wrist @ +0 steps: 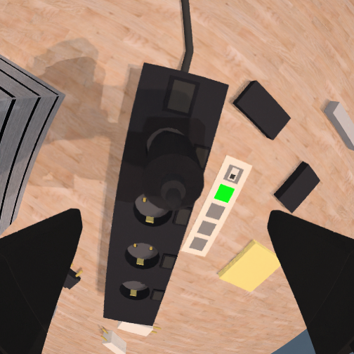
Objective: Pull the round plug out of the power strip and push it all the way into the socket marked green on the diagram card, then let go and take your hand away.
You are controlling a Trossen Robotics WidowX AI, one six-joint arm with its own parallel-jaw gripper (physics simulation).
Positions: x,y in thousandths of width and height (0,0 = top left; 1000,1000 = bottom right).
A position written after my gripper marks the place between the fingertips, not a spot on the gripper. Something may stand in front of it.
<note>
In view: my gripper (499,623), a round black plug (487,504), a diagram card (660,487), a black block (849,518), a black block (719,287) and a black power strip (476,281).
</note>
